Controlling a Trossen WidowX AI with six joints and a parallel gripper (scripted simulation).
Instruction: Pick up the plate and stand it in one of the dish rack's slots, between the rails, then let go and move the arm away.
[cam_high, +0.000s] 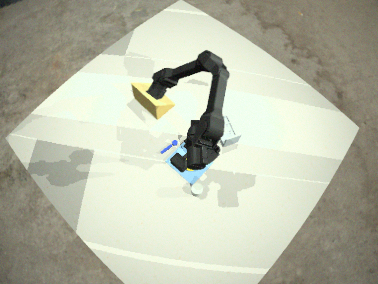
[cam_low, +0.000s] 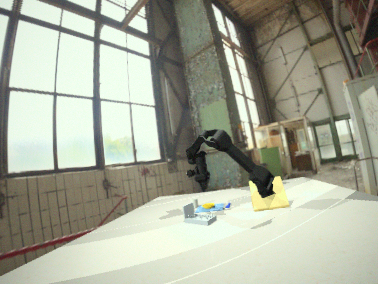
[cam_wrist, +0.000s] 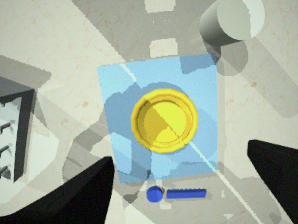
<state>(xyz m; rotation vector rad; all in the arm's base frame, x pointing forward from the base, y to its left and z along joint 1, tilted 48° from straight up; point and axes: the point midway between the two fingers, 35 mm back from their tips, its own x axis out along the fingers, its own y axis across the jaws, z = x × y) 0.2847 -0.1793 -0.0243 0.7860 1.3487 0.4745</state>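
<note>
The yellow plate is 1 cm behind my gripper tip and 9 cm below it. The rest, counted from my gripper tip: white cup (8 cm ahead, 8 cm to the right, 8 cm below); then blue utensil (12 cm behind, 2 cm to the left, 10 cm below); then light blue mat (2 cm behind, 10 cm below).
</note>
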